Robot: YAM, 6 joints.
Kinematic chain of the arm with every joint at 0, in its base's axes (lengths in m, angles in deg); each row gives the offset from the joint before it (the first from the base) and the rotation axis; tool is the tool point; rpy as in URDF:
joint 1: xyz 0 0 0.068 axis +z
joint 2: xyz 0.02 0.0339 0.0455 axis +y
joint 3: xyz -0.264 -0.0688 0 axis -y
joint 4: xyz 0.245 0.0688 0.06 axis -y
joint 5: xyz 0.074 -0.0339 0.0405 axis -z
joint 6: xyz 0.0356 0 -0.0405 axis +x
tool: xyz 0 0 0 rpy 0 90 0
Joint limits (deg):
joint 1: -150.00..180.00
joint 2: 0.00..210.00
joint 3: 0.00..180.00
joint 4: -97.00..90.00
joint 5: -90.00..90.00
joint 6: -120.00..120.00
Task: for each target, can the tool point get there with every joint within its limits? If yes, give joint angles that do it. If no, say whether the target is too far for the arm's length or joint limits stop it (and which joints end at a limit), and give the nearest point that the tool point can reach.
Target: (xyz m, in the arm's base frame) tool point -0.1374 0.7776 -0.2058
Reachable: no: too far | nearest point -0.1041 0.5889 -0.1263 | short by 0.207 m
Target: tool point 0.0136 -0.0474 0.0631
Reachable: yes | joints -99.97 153.82 20.44 -77.41 -37.34 49.30
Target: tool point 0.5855 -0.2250 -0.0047
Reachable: yes | joints -22.03 184.01 150.00 27.39 -18.00 -8.29
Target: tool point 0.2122 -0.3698 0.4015
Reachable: yes | joints -58.62 104.64 84.41 54.71 18.67 8.78
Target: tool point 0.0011 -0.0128 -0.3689
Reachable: no: joint limits stop it (at a limit: joint 2) | nearest point 0.0040 -0.0465 -0.3187 | short by 0.061 m
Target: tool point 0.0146 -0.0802 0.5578
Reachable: yes | joints -103.24 55.99 105.36 -49.10 -66.24 94.21
